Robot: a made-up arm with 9 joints.
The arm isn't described. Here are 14 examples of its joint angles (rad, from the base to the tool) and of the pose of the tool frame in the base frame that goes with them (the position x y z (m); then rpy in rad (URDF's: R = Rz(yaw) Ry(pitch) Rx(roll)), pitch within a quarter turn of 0, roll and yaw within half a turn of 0).
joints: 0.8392 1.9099 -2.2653 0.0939 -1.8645 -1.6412 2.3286 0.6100 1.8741
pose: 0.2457 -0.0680 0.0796 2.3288 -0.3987 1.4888
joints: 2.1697 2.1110 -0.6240 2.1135 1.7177 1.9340 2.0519 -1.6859 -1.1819
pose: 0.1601 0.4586 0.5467 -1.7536 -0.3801 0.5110
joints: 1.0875 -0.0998 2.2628 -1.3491 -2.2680 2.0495 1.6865 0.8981 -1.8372
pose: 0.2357 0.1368 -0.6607 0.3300 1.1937 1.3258
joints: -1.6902 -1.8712 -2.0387 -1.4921 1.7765 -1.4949 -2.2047 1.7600 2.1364
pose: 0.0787 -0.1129 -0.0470 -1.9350 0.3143 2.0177
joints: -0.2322 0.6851 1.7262 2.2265 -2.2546 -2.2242 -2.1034 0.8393 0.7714
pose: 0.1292 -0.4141 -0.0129 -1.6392 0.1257 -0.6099
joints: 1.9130 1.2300 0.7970 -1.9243 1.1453 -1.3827 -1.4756 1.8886 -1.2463
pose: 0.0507 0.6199 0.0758 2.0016 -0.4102 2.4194
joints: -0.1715 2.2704 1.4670 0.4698 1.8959 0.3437 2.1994 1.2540 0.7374
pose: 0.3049 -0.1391 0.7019 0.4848 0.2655 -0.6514
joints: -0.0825 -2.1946 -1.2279 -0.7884 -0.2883 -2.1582 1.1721 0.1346 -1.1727
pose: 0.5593 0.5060 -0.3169 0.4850 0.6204 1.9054
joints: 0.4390 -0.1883 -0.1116 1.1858 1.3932 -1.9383 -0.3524 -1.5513 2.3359
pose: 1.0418 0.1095 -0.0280 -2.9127 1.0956 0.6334
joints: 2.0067 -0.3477 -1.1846 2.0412 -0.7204 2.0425 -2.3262 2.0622 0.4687
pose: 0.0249 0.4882 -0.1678 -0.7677 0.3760 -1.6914
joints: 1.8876 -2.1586 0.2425 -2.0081 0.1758 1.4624 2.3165 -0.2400 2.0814
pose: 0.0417 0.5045 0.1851 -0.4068 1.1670 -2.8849
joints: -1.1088 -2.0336 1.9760 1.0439 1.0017 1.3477 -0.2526 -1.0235 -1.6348
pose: 0.7682 -0.1371 -0.1095 1.2903 -0.2407 0.7176
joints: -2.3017 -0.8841 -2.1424 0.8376 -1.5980 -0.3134 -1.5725 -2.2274 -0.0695
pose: -0.8797 -0.1552 -0.2808 -2.1646 -0.2854 1.3574
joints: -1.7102 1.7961 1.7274 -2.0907 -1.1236 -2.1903 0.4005 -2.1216 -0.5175
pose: 0.1899 -0.2478 0.1942 -1.7310 1.1412 -2.3661
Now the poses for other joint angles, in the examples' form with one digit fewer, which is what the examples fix.
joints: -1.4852 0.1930 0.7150 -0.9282 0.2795 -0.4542 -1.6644 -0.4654 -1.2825
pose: -0.252 0.382 0.157 -2.140 -0.788 1.450
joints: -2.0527 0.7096 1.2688 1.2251 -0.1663 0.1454 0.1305 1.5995 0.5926
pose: -0.551 0.023 0.662 0.225 0.814 -0.325
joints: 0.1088 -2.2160 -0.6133 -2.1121 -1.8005 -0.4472 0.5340 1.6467 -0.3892
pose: 1.046 0.166 0.066 -0.831 1.038 -1.076
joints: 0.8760 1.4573 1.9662 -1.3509 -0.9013 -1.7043 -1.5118 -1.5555 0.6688
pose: -0.119 -0.250 0.197 -1.571 0.048 1.206
